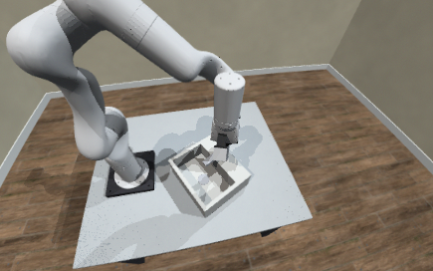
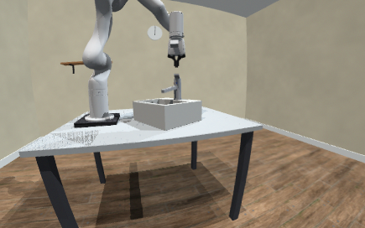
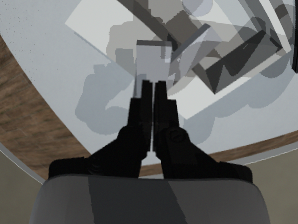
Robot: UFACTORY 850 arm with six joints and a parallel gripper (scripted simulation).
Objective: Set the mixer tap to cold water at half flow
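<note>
The lever is 1 cm ahead of my hand, 3 cm to the left of it and 7 cm below it. The rest, counted from my hand: grey mixer tap (1 cm ahead, 6 cm to the left, 12 cm below); white sink basin (8 cm behind, 2 cm to the left, 31 cm below).
</note>
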